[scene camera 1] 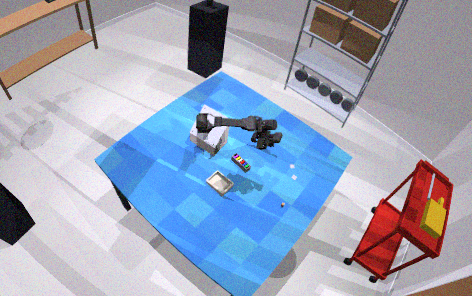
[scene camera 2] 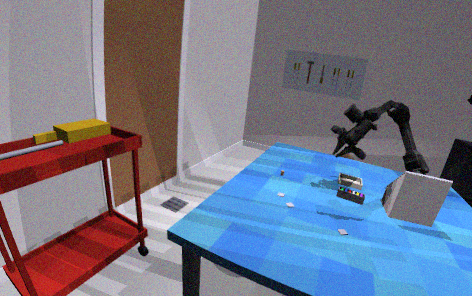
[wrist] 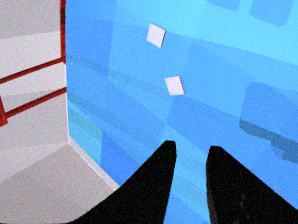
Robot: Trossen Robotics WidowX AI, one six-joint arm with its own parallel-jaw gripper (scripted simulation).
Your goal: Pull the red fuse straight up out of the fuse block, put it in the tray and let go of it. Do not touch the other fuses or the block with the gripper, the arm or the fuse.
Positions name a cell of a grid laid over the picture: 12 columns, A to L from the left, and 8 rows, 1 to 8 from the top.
Note:
I see my gripper (scene camera 2: I5).
My gripper shows as well in the wrist view (wrist: H6).

